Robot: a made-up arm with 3 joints. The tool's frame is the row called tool. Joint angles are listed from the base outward. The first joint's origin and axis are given. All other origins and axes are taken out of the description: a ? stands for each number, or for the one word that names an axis. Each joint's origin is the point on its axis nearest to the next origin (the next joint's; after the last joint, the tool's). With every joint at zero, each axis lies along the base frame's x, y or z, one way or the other. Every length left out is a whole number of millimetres.
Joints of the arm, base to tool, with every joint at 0 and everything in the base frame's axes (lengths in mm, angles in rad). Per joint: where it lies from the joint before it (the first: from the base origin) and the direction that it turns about. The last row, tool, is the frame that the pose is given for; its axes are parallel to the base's.
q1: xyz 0 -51 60 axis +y
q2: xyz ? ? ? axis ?
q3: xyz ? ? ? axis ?
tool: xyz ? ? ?
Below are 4 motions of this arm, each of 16 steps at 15 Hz.
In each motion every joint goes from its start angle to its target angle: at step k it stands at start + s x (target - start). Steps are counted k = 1, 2, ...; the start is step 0. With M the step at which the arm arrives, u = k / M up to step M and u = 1 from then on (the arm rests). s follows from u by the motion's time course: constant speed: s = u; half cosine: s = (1 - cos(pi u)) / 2; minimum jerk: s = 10 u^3 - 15 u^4 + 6 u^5.
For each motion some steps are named. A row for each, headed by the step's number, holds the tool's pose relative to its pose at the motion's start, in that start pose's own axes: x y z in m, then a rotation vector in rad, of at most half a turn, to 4 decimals.
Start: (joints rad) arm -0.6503 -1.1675 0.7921
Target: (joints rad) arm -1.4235 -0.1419 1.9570
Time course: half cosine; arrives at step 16
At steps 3, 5, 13, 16:
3: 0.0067 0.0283 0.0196 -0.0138 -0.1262 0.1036
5: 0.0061 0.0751 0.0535 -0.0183 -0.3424 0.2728
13: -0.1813 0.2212 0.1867 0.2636 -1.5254 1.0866
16: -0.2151 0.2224 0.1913 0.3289 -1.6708 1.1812

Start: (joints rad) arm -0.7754 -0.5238 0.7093
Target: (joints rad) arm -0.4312 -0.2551 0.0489
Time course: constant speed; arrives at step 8
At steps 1, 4, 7, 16:
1: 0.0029 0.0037 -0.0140 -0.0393 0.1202 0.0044
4: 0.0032 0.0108 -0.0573 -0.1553 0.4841 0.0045
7: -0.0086 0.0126 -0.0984 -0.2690 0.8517 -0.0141
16: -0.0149 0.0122 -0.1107 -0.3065 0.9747 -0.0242

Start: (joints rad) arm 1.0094 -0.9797 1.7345
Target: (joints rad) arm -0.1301 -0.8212 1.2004
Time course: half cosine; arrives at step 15
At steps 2, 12, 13, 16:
2: 0.0029 0.0042 0.0008 0.0414 -0.0045 0.0006
12: 0.0470 0.0712 0.0859 0.7873 -0.1788 0.1901
13: 0.0477 0.0726 0.0946 0.8256 -0.1959 0.2103
16: 0.0481 0.0734 0.1019 0.8564 -0.2107 0.2276

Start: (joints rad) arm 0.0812 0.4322 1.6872
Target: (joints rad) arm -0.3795 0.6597 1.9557
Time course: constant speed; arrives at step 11
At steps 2, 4, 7, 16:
2: 0.0106 0.0088 0.0282 -0.0305 -0.1241 0.0461
4: 0.0181 0.0188 0.0566 -0.0619 -0.2467 0.0941
7: 0.0232 0.0361 0.0987 -0.1107 -0.4271 0.1701
16: 0.0193 0.0627 0.1518 -0.1789 -0.6606 0.2792

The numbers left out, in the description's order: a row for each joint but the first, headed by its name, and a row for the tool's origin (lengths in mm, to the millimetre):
q2: xyz 75 0 18, axis -x
q3: xyz 0 -109 153, axis -y
tool: xyz 98 0 -1

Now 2 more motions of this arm.
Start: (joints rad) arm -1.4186 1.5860 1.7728
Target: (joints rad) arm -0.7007 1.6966 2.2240
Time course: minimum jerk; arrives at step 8
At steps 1, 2, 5, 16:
1: -0.0001 0.0011 -0.0007 0.0116 -0.0074 -0.0006
2: -0.0006 0.0070 -0.0043 0.0750 -0.0482 -0.0054
5: -0.0063 0.0463 -0.0173 0.5160 -0.3482 -0.1132
16: -0.0105 0.0609 -0.0181 0.7029 -0.4817 -0.2029

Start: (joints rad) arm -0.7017 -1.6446 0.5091
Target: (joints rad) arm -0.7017 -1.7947 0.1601
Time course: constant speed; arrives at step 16
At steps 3, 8, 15, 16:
3: -0.0018 -0.0054 -0.0092 0.0250 0.0654 -0.0129
8: -0.0059 -0.0135 -0.0246 0.0686 0.1744 -0.0308
15: -0.0138 -0.0227 -0.0463 0.1330 0.3266 -0.0479
16: -0.0151 -0.0238 -0.0493 0.1425 0.3483 -0.0495

